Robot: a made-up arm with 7 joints.
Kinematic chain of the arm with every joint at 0, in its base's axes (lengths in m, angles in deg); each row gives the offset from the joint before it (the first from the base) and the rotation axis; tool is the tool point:
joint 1: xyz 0 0 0 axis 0 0.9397 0.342
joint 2: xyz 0 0 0 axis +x
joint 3: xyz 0 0 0 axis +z
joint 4: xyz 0.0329 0 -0.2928 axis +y
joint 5: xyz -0.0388 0 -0.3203 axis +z
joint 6: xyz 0 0 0 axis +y
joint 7: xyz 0 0 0 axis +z
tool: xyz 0 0 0
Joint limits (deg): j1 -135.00..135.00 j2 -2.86..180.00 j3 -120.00..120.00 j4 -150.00..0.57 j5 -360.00..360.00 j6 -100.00..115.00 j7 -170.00..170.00
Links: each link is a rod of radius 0.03 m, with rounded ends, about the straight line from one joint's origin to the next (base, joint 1, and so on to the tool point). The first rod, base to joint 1, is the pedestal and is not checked.
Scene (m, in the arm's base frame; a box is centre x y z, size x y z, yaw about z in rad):
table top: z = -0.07
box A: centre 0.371 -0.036 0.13 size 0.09 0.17 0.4 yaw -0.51
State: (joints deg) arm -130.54 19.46 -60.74 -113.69 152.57 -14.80 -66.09
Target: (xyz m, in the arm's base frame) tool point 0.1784 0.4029 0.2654
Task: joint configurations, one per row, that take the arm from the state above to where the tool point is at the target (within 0.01 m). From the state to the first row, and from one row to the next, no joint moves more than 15 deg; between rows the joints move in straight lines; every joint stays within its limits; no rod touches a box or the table.
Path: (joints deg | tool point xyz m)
1: -125.14 32.01 -55.98 -116.94 150.81 -15.26 -63.28 | 0.0850 -0.3194 0.1920
2: -119.74 44.56 -51.23 -120.19 149.05 -15.72 -60.48 | 0.1209 -0.2597 0.2317
3: -114.34 57.11 -46.47 -123.44 147.30 -16.18 -57.67 | 0.1449 -0.1960 0.2571
4: -108.94 69.66 -41.72 -126.69 145.54 -16.64 -54.86 | 0.1555 -0.1344 0.2706
5: -103.54 82.21 -36.96 -129.94 143.78 -17.11 -52.05 | 0.1531 -0.0806 0.2753
6: -106.80 93.57 -49.38 -117.58 145.98 -16.53 -55.56 | 0.2188 -0.0067 0.3101
7: -110.06 104.92 -61.81 -105.23 148.18 -15.95 -59.07 | 0.2538 0.1123 0.3279
8: -113.32 116.28 -74.23 -92.87 150.37 -15.38 -62.58 | 0.2418 0.2583 0.3166
9: -116.58 127.64 -86.65 -80.52 152.57 -14.80 -66.09 | 0.1784 0.4029 0.2654

